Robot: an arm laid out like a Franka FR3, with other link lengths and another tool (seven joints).
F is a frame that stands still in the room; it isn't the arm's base.
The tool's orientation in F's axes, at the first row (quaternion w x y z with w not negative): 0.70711, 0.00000, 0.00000, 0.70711
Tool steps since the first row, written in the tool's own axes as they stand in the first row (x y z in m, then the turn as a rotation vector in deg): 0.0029, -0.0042, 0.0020, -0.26, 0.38, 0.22; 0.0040, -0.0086, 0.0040, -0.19, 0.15, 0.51; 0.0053, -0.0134, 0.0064, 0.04, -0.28, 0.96; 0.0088, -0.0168, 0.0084, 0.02, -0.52, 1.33; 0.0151, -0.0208, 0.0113, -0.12, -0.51, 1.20; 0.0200, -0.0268, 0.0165, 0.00, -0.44, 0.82; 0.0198, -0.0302, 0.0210, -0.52, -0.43, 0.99; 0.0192, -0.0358, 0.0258, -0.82, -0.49, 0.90
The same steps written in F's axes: 0.0042, 0.0029, 0.0020, -0.38, -0.26, 0.22; 0.0086, 0.0040, 0.0040, -0.15, -0.19, 0.51; 0.0134, 0.0053, 0.0064, 0.28, 0.04, 0.96; 0.0168, 0.0088, 0.0084, 0.52, 0.02, 1.33; 0.0208, 0.0151, 0.0113, 0.51, -0.12, 1.20; 0.0268, 0.0200, 0.0165, 0.44, 0.00, 0.82; 0.0302, 0.0198, 0.0210, 0.43, -0.52, 0.99; 0.0358, 0.0192, 0.0258, 0.49, -0.82, 0.90
